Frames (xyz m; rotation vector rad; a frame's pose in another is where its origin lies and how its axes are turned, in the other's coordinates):
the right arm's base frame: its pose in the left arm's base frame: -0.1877 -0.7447 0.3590 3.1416 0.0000 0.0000
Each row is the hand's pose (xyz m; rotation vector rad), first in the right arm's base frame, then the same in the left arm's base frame.
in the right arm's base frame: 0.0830 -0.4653 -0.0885 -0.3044 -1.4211 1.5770
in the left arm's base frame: -0.1047 -0.2794 0.4475 1.3934 -1.8822 -1.6962
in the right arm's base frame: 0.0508 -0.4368 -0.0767 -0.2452 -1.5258 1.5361
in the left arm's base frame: -0.1369 -0.3079 0.4357 1.3687 -1.8475 -1.8351
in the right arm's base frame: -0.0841 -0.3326 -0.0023 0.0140 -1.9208 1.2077
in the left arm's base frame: -0.2718 -0.4121 0.3613 -1.3229 1.5101 2.4018
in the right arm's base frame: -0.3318 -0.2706 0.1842 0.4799 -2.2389 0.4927
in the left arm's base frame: -0.5195 -0.4741 0.1748 -1.0944 0.5450 2.4765
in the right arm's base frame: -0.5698 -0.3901 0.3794 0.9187 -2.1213 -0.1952
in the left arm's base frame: -0.7575 -0.3546 -0.0204 -1.0280 -0.1986 2.1579
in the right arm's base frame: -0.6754 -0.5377 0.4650 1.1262 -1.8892 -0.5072
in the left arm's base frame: -0.8631 -0.2070 -0.1060 -1.0577 -0.5019 1.8696
